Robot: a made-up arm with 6 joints. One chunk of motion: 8 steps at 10 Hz.
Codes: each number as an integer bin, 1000 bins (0 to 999) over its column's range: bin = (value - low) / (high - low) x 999, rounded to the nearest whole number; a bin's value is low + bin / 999 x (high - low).
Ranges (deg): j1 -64..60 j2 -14..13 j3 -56..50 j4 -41..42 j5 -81..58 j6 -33..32
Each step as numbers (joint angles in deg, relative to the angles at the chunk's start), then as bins.
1 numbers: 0.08 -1.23 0.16 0.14 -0.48 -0.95
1 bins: 516 472 529 495 579 493
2 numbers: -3.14 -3.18 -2.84 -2.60 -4.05 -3.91
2 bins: 490 400 501 462 553 447
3 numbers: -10.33 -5.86 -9.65 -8.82 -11.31 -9.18
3 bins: 432 301 437 387 501 366
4 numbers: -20.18 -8.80 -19.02 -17.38 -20.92 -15.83
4 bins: 353 192 349 284 432 264
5 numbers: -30.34 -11.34 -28.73 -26.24 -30.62 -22.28
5 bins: 271 98 257 178 362 165
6 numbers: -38.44 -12.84 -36.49 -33.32 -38.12 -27.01
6 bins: 206 43 184 92 308 92
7 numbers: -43.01 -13.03 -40.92 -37.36 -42.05 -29.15
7 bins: 169 36 142 44 280 59
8 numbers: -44.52 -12.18 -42.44 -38.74 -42.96 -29.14
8 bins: 157 67 128 27 273 59
